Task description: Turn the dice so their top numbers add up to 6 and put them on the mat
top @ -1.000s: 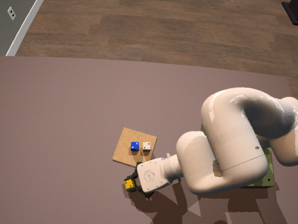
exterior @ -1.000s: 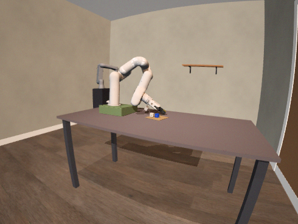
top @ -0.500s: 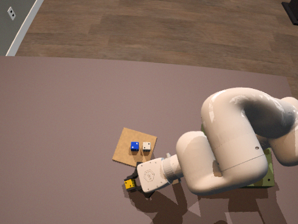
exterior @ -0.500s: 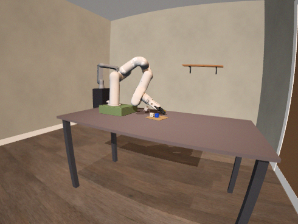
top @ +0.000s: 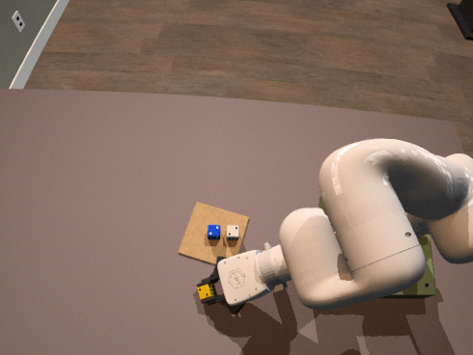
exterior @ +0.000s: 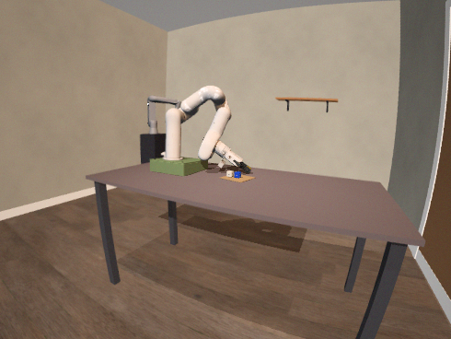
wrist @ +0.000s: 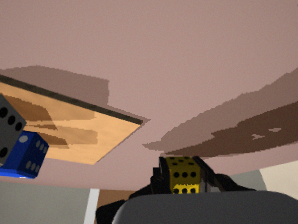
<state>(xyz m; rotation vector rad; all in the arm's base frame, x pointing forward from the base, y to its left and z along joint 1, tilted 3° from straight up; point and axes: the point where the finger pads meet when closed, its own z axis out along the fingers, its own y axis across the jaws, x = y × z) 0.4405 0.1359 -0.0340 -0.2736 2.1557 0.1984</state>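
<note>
The yellow die lies right at my hand. From my hand the other things lie so: blue die 14 cm to the right, 1 cm below, 1 cm behind; then tan mat 14 cm to the right, 2 cm below, 1 cm behind; then white die 14 cm to the right, 5 cm behind, 1 cm below.
</note>
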